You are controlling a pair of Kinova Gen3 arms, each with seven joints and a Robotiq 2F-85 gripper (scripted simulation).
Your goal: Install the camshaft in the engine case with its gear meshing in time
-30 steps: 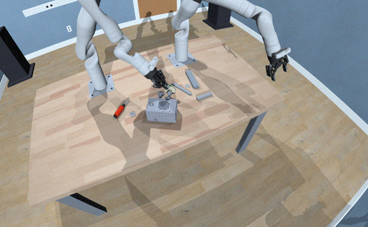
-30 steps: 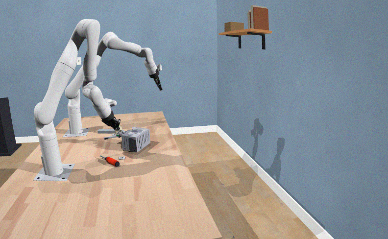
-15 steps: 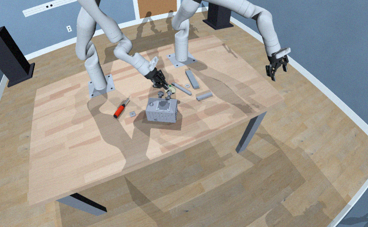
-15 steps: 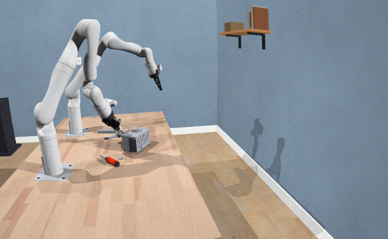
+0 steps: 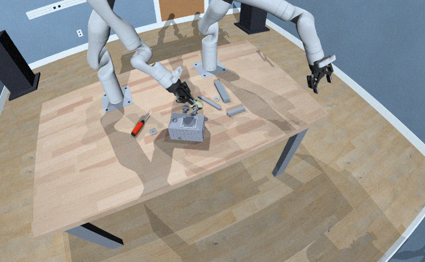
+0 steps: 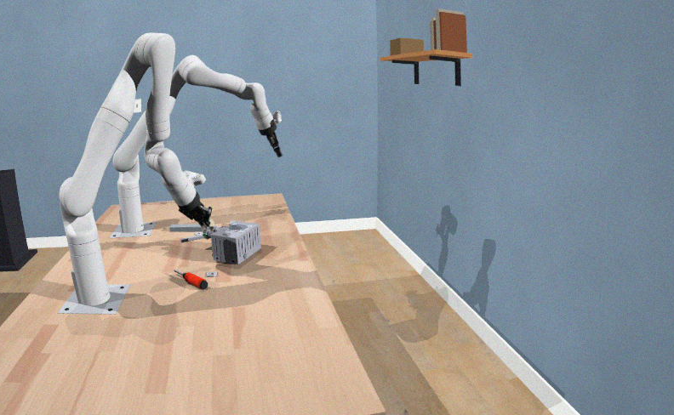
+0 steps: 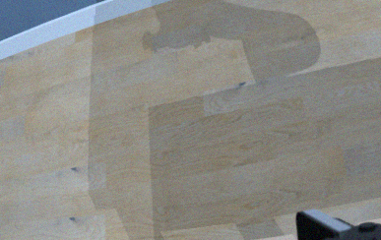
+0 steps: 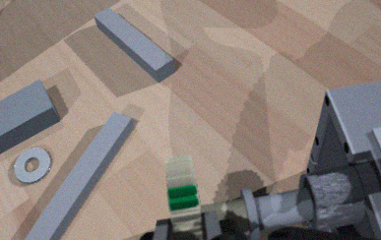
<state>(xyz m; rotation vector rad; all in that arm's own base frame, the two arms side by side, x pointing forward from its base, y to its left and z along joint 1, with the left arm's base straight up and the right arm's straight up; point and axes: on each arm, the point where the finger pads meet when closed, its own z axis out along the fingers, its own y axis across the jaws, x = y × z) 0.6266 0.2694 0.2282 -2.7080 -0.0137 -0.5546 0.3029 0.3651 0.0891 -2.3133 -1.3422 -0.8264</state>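
Note:
The small crank gear is 30 mm to the right of my right hand, 30 mm below it and 10 mm ahead of it. Also, from my right hand: short bar 200 mm to the left, 90 mm ahead, 80 mm below; washer 160 mm to the left, 90 mm below, 30 mm behind.

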